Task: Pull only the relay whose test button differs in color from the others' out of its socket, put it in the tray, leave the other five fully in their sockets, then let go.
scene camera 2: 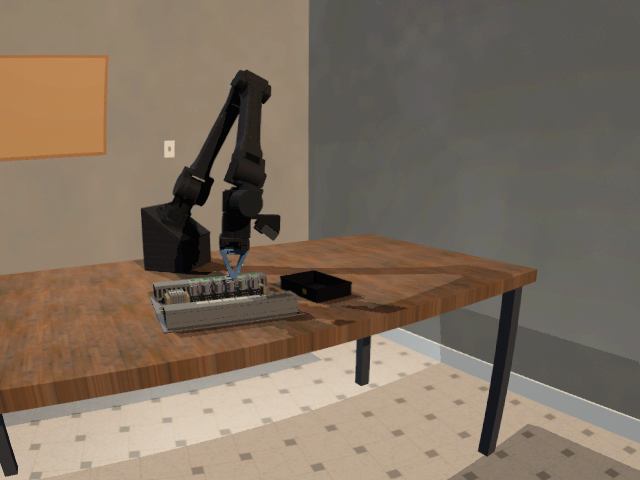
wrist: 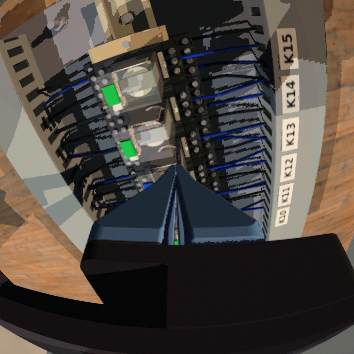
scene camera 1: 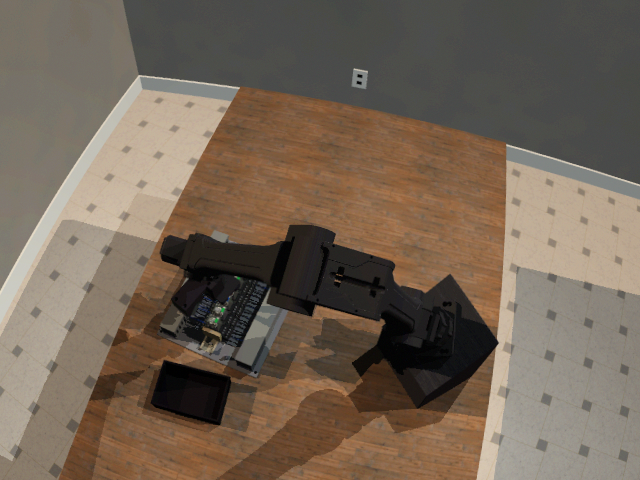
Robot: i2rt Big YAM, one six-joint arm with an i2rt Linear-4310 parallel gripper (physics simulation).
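Pixels of known places: gripper, fingertip midpoint: [scene camera 2: 233,278] [wrist: 175,173] [scene camera 1: 219,298]; arm's base, link origin: [scene camera 2: 173,220] [scene camera 1: 436,328].
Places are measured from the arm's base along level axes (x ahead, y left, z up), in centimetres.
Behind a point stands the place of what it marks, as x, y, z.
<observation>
My gripper [scene camera 2: 235,275] {48.6, 0.9, -8.8} [wrist: 175,173] {48.6, 0.9, -8.8} is shut, its blue fingertips together with no relay seen between them. It points down at the relay row, over or just beside the relay with the blue test button [wrist: 148,186], which is third from the near end in the wrist view and mostly hidden behind the fingers. Whether the tips touch it, I cannot tell. A green-button relay [wrist: 137,82] {48.9, 6.5, -8.8} and a second green-button relay [wrist: 150,134] {48.4, 3.8, -8.7} sit upright in the row. More relays stand behind the fingers. The black tray [scene camera 1: 191,392] {49.2, 23.3, -15.3} [scene camera 2: 331,293] {56.8, 23.3, -14.0} holds no relay that I can see.
The relay panel has a grey wire duct [scene camera 1: 253,338] [scene camera 2: 232,311] along one side, labelled K10 to K15 in the wrist view. A tan end block [wrist: 127,44] {48.7, 8.3, -11.5} closes the row. Blue and black wires run along both sides. The tray stands beyond the panel's end.
</observation>
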